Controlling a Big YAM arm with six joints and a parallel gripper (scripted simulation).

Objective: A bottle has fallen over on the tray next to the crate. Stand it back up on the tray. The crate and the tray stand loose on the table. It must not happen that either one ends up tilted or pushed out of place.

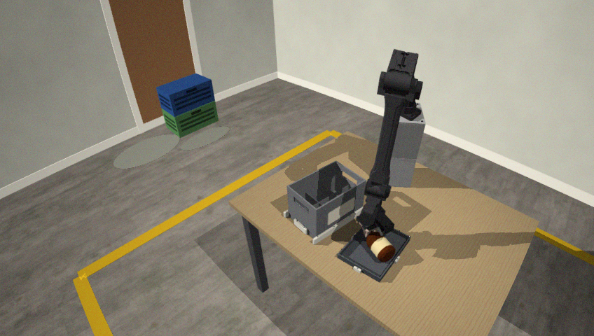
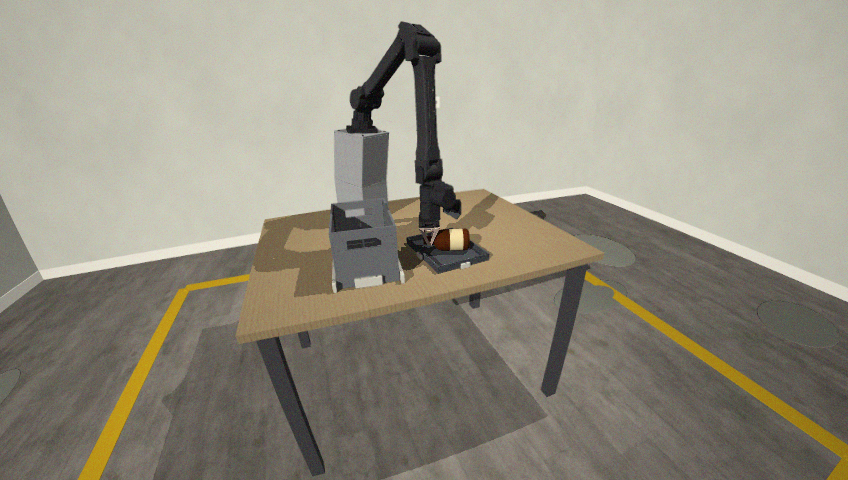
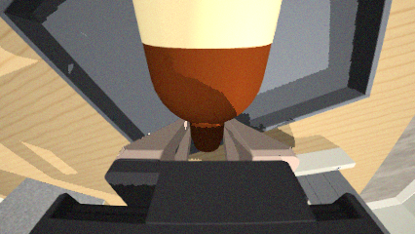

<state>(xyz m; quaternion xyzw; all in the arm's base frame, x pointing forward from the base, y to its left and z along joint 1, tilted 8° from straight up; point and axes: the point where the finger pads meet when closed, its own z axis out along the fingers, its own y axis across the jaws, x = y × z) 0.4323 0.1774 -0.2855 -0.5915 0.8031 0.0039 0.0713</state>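
The brown bottle lies 5 cm to the left of my hand and 2 cm ahead of it. Round my hand: dark tray (5 cm to the left, 3 cm below, 2 cm ahead); grey crate (23 cm to the right, 5 cm above, 1 cm ahead).
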